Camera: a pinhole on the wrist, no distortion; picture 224 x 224 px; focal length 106.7 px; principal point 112.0 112.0 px. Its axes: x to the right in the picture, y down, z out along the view. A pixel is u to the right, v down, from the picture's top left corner.
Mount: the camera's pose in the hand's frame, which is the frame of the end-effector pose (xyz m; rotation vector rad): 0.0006 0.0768 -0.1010 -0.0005 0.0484 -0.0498
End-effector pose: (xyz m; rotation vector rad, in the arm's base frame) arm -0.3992 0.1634 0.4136 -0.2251 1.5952 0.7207
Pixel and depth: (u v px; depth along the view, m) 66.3 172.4 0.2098
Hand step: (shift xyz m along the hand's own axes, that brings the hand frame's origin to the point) -0.0730 0.1997 0.1127
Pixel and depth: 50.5 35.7 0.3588
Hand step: -0.2011 -0.1694 0.2678
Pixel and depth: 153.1 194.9 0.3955
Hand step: 0.1870 0.3758 0.2861
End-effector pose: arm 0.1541 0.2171 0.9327 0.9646 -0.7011 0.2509
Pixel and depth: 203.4 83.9 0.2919
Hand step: 0.2603 -0.0126 0.1786
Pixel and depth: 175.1 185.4 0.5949
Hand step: 0.4007 0.4676 0.4755
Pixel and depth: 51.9 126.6 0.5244
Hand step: -0.2651 0.1628 0.4369
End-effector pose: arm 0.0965 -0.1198 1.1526 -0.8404 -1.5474 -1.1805
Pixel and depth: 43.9 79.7 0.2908
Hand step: -0.1749 -0.0021 0.1986
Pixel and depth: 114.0 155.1 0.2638
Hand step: 0.0236 0.1828 0.1621
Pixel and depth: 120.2 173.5 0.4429
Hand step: 0.0687 0.3298 0.3393
